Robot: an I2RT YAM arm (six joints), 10 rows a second.
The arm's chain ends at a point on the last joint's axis. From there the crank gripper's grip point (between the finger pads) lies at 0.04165 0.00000 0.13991 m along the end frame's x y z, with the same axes.
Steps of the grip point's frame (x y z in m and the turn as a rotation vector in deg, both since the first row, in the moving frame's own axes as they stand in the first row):
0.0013, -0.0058, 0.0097, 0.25, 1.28, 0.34
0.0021, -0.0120, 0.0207, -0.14, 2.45, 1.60
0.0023, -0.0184, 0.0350, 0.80, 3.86, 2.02
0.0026, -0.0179, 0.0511, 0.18, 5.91, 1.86
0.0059, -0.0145, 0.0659, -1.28, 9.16, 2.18
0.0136, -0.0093, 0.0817, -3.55, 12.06, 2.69
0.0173, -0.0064, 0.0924, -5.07, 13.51, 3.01
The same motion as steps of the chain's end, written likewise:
-0.0018, -0.0054, 0.0107, 0.25, 1.28, 0.34
-0.0038, -0.0136, 0.0226, -0.14, 2.45, 1.60
-0.0070, -0.0181, 0.0381, 0.80, 3.86, 2.02
-0.0116, -0.0191, 0.0561, 0.18, 5.91, 1.86
-0.0157, -0.0195, 0.0744, -1.28, 9.16, 2.18
-0.0144, -0.0203, 0.0938, -3.55, 12.06, 2.69
-0.0138, -0.0212, 0.1066, -5.07, 13.51, 3.01

